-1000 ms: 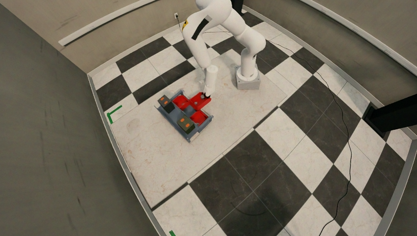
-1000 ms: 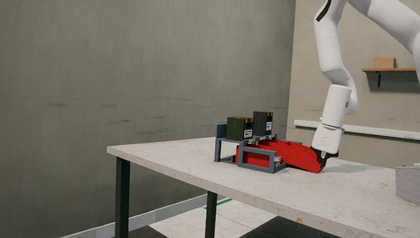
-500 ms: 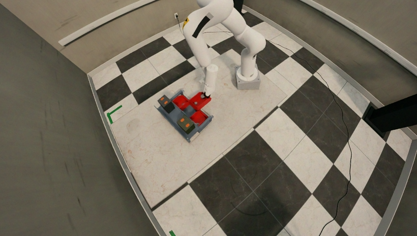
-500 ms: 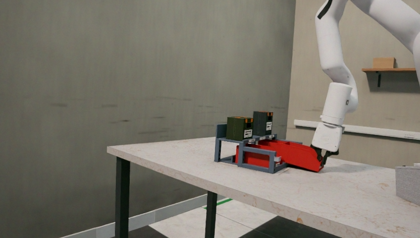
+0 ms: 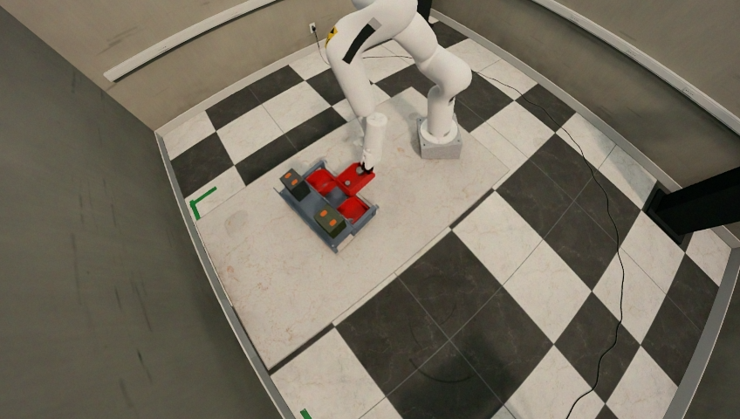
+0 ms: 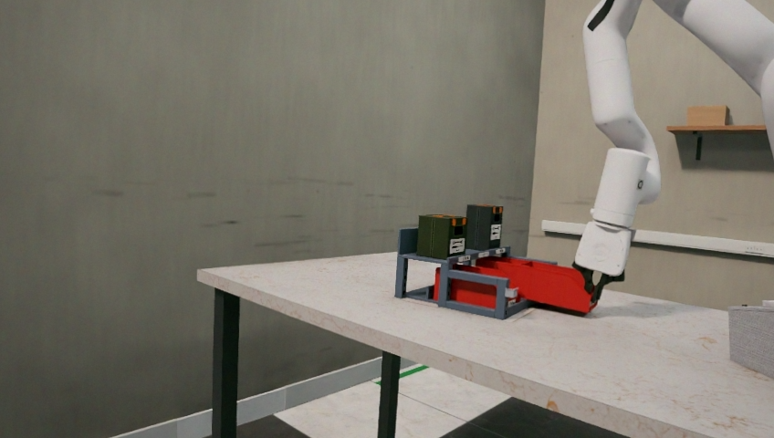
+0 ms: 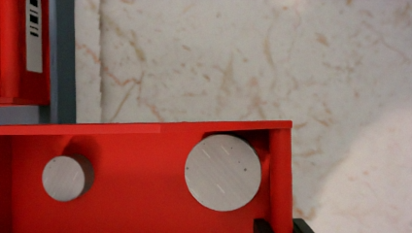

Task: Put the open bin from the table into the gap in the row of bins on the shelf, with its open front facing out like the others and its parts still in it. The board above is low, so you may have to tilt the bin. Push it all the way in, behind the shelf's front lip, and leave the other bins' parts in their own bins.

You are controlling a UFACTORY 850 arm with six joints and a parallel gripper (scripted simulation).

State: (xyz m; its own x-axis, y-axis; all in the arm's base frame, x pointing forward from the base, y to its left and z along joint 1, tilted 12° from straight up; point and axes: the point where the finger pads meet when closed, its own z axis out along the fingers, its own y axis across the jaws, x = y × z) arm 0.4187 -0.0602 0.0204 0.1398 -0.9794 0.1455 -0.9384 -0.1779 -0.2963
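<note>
Right now my hand is 4 cm short of the large grey disc, 3 cm to the left of it and 2 cm above it. Round my hand: red open bin (8 cm ahead); grey-blue shelf (26 cm ahead, 2 cm to the left, 1 cm above); dark grey box (34 cm ahead, 8 cm to the right, 11 cm above).
</note>
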